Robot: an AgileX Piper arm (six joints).
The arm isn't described. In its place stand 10 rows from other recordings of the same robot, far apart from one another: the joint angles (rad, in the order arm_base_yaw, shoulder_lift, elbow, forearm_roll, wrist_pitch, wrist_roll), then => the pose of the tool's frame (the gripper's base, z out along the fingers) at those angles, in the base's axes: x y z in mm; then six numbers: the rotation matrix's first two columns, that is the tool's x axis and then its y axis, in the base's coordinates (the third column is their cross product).
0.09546, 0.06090, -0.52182, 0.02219, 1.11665, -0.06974 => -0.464 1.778 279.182 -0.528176 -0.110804 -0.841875 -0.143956 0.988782 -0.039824
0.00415, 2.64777, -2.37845, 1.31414, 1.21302, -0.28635 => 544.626 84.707 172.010 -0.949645 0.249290 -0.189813 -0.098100 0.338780 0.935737
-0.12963, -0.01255, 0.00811, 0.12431, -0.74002, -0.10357 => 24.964 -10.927 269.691 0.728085 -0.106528 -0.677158 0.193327 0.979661 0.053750
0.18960, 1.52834, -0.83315, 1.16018, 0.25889, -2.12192 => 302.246 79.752 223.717 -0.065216 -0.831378 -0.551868 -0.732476 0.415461 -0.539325
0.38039, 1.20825, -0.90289, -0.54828, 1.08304, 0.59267 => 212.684 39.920 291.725 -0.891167 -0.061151 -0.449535 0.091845 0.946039 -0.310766
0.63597, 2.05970, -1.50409, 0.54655, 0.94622, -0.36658 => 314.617 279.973 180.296 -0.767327 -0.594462 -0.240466 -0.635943 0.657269 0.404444
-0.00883, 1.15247, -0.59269, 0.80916, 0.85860, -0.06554 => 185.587 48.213 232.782 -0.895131 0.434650 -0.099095 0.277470 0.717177 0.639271
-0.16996, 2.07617, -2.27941, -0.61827, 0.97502, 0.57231 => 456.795 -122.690 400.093 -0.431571 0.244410 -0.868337 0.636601 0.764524 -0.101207
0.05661, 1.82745, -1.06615, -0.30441, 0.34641, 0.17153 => 367.074 11.527 170.553 -0.837344 -0.162583 -0.521941 -0.099299 0.984104 -0.147241
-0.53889, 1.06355, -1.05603, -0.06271, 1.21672, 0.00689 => 154.327 -98.508 348.071 -0.786416 0.452911 -0.420027 0.521887 0.850931 -0.059578
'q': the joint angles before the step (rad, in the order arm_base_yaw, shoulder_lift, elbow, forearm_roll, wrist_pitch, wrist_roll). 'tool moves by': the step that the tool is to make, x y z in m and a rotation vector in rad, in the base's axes. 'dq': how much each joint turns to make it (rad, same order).
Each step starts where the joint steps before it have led.
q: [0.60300 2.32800 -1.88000 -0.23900 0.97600 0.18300]
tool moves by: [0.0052 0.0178 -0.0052 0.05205 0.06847 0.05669]
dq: [0.00702 0.07399 -0.12883 0.11598 0.06685 -0.10295]
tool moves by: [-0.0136 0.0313 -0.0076 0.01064 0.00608 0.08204]
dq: [0.06299 0.04127 -0.05060 0.01903 0.00532 -0.02606]
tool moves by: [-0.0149 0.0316 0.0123 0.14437 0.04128 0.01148]
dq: [0.04391 0.00685 -0.05895 0.14401 -0.00890 -0.00607]
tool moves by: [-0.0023 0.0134 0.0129 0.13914 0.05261 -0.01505]
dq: [0.00008 0.00610 -0.05292 0.14897 -0.00319 -0.01890]
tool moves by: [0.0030 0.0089 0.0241 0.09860 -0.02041 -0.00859]
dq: [-0.00002 -0.00057 -0.07994 0.06207 0.00054 -0.00116]
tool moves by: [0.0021 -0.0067 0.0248 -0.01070 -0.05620 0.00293]
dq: [-0.00597 -0.03643 -0.02509 -0.04608 0.02650 0.00118]
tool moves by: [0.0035 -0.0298 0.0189 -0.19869 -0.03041 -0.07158]
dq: [-0.01694 -0.04699 -0.00507 -0.20500 0.15006 0.08303]
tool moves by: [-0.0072 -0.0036 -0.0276 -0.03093 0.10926 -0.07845]
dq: [-0.00008 0.00145 0.09597 0.02202 0.00559 0.08091]
